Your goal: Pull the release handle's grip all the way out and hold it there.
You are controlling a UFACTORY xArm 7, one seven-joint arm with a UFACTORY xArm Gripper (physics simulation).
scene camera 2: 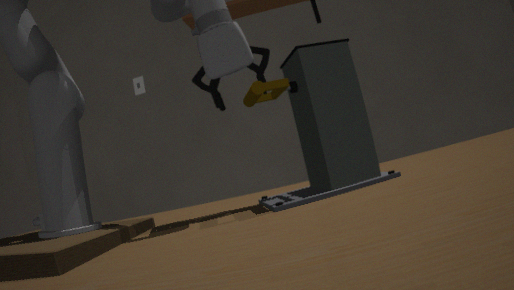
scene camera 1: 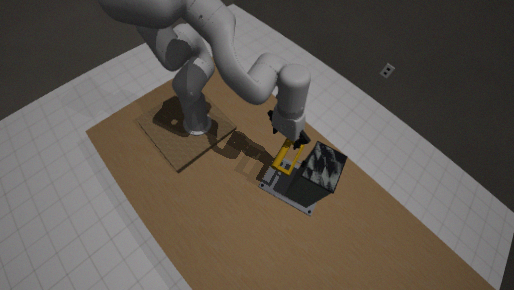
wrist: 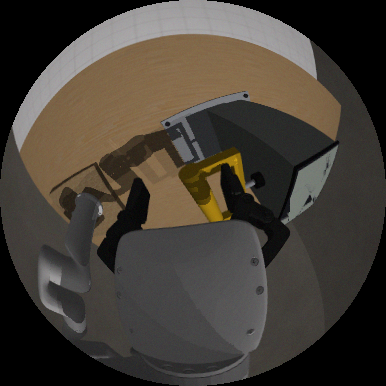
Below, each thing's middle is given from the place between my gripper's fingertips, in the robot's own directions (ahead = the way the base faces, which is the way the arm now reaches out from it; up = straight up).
The grey base plate (scene camera 2: 283, 201) is 120 mm ahead of my hand, 30 mm to the right of it and 200 mm below it.
